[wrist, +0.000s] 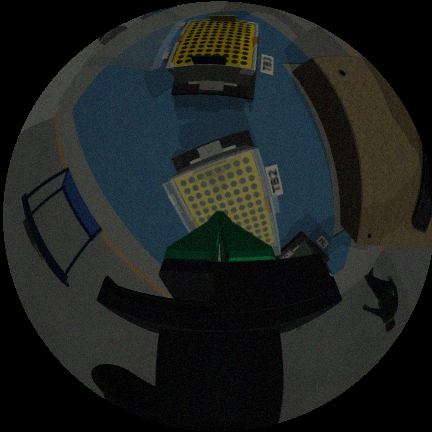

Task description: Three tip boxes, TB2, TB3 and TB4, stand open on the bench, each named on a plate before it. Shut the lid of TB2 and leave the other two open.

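Places are measured from the arm's base along level axes (x ahead, y left, z up), in millimetres.
Pixels of known places: gripper, between the fingertips: point(218, 216).
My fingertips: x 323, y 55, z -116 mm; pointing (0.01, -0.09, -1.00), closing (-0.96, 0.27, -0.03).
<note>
For each thing: its top centre in the pictures, then the offset to it from my fingertips. "*": a spot on its surface instead. Level surfaces: height alone.
- TB2, centre of its top: point(243, 221) 20 mm back, 11 mm left, 0 mm up
- TB3, a spot on its surface: point(215, 45) * 47 mm back, 182 mm right, 20 mm down
- third box, centre of its top: point(314, 280) 139 mm back, 194 mm left, 11 mm down
- small plate, a spot on its surface: point(322, 242) * 182 mm back, 161 mm left, 75 mm down
- blue mat, height of its surface: 77 mm down
TB2 point(225, 187) is at the middle of the wrist view. Its clear lid lies over the yellow tip grid, which looks pale through it; whether the lid is fully latched I cannot tell. Its name plate point(274, 180) is to the right. TB3 point(215, 45) is at the top, its yellow grid bright and uncovered, with its clear lid standing off to the left and its plate point(267, 64) at right. A third box point(302, 246) shows in part at the lower right, with a small plate point(322, 242) too small to read; its lid is hidden. My gripper point(218, 216) is shut and empty, its green fingertips over TB2's near part.
The boxes stand on a blue mat point(120, 115) with a grey border. A large brown block point(385, 150) with a dark side is at the right. A dark blue frame point(77, 205) is off the bench at the left. A small figure of a person point(387, 297) shows at the lower right.
</note>
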